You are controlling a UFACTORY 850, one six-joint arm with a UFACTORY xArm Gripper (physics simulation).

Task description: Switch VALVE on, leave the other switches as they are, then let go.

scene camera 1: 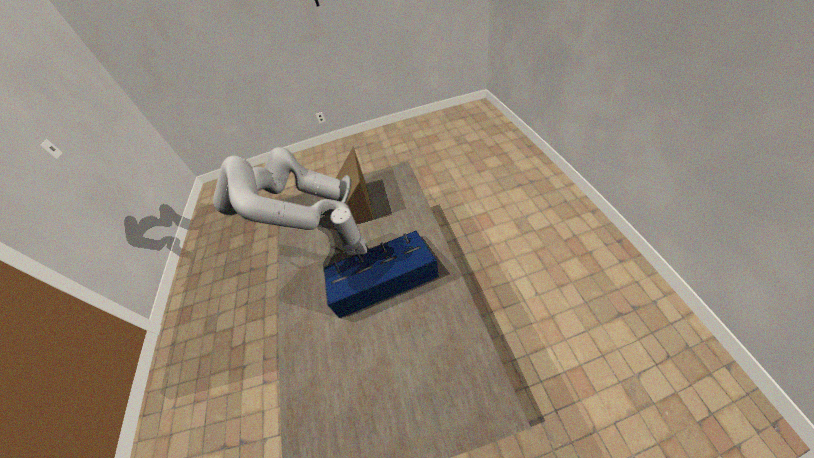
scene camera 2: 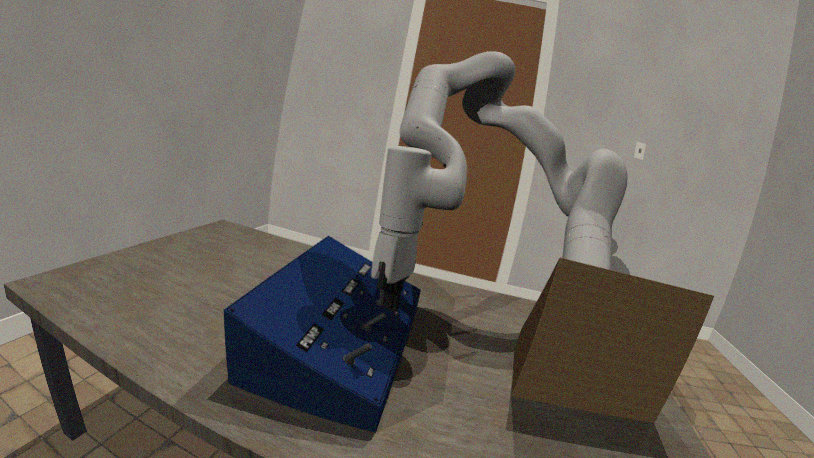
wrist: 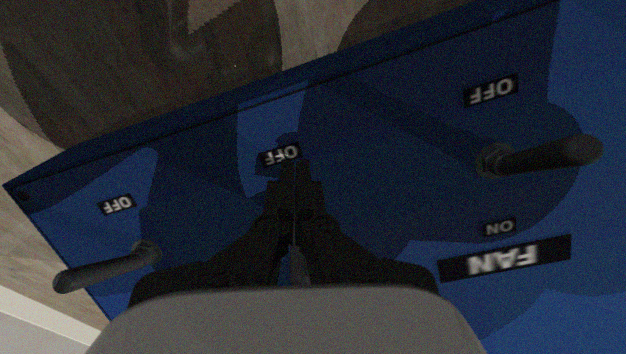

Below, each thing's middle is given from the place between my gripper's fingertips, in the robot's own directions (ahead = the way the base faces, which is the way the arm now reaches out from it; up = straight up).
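There is the blue switch panel [scene camera 2: 287,340], 10 mm below my hand, 60 mm to the left of it and 90 mm ahead of it.
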